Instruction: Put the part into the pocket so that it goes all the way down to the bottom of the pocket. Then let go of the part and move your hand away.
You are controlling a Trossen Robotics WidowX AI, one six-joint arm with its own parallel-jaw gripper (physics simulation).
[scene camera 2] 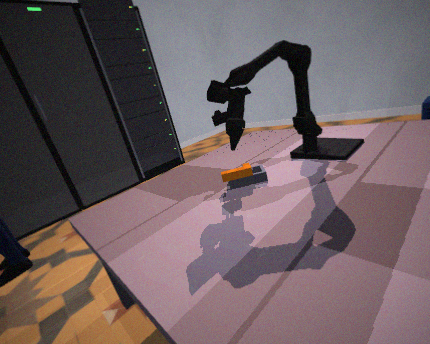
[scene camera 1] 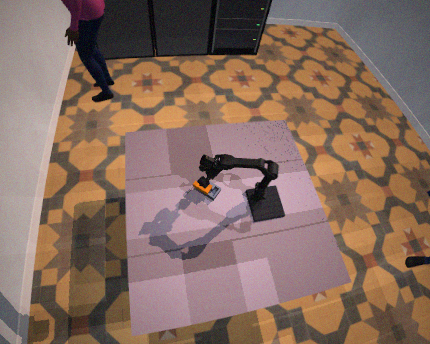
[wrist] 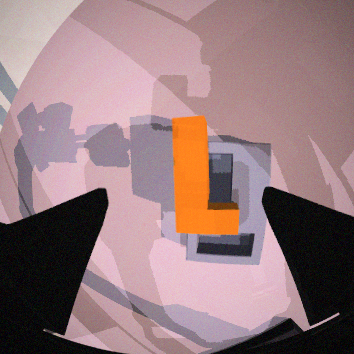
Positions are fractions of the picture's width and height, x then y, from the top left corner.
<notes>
My gripper (scene camera 2: 0.54,0.44) is open, with nothing in its grasp. Also in view: an orange L-shaped part (wrist: 0.55,0.60). I also see a grey pocket block (wrist: 0.67,0.49).
My gripper shows as well in the wrist view (wrist: 0.53,0.55).
</notes>
